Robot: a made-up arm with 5 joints.
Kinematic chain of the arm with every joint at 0, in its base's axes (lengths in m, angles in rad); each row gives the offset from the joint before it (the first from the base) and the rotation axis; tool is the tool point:
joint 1: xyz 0 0 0.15 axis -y
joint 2: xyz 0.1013 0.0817 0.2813 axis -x
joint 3: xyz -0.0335 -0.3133 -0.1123 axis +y
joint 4: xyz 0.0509 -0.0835 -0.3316 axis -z
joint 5: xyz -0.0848 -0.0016 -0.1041 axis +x
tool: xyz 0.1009 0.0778 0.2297
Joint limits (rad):
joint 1: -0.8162..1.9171
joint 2: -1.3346..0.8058
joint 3: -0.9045..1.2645
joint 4: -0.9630..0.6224
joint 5: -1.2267..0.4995
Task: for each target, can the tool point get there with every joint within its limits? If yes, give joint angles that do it. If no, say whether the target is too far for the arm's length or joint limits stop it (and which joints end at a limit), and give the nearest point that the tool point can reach.
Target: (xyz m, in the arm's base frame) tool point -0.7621 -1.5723 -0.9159
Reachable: no: too far | nearest point -0.3822 -0.3885 -0.0967 | short by 1.489 m
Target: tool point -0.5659 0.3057 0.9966
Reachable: no: joint limits stop it (at a limit: joint 1, joint 2, joint 3, joint 4, joint 5) | nearest point -0.2051 0.2447 0.6430 | short by 0.509 m
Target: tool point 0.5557 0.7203 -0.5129
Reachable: no: joint limits stop it (at a limit: joint 1, joint 2, joint 4, joint 5) | nearest point 0.2983 0.4168 -0.1903 | short by 0.512 m
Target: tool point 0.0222 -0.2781 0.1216
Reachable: yes | joints 1.3653 -0.0457 0.7442 -0.5842 0.2489
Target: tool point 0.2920 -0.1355 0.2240
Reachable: yes | joints 0.2023 -0.1642 -0.7340 0.1994 -0.3216
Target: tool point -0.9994 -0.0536 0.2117
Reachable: no: joint limits stop it (at a limit: joint 2, joint 3, joint 4, joint 5) | nearest point -0.5412 -0.1689 0.1834 | short by 0.473 m
